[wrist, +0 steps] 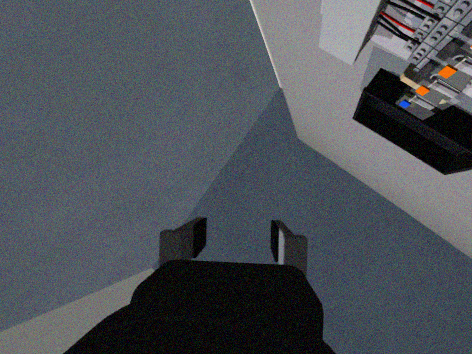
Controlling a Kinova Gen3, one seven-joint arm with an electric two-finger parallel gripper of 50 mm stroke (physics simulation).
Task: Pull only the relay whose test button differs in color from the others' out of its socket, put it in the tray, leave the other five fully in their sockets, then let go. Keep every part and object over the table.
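Frame: origin at the arm's base, x left, y back, z up, level; centimetres.
Seen in the pictures: gripper, fingertip midpoint: (238, 232).
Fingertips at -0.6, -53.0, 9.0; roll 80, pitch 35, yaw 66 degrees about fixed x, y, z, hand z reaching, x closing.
Note:
Pixels of each thing's top centre, then the offset from my fingertips to it, as dx, dy, dz. "spot": a spot on its surface instead. Level surfaces: height alone.
- relay with a blue test button, surface spot: (416, 109) spot: +5.0, +4.6, -16.6
- black tray, surface spot: (404, 131) spot: +24.8, +5.6, -22.3
- pale grey box-like block, surface spot: (345, 30) spot: +3.0, -3.9, -19.1
- light table top, surface height: dz -23.4
My gripper (238, 232) is open and empty at the lower middle of the wrist view, well apart from the relays. At the upper right, relays with orange test buttons stand in a slanting row; two such relays (456, 80) (432, 97) show their buttons plainly. A relay with a blue test button (416, 109) shows at the lower end of this row, close to the black tray's outline. The black tray (404, 131) is below them at the right, cut by the frame edge. The sockets are small and partly hidden, so how deep each relay sits cannot be told.
Grey terminal blocks (436, 34) with red and black wires are at the top right. A pale grey box-like block (345, 30) stands left of them. The light table top (320, 115) has an edge running from the top middle down to the right, with blue-grey floor beyond it.

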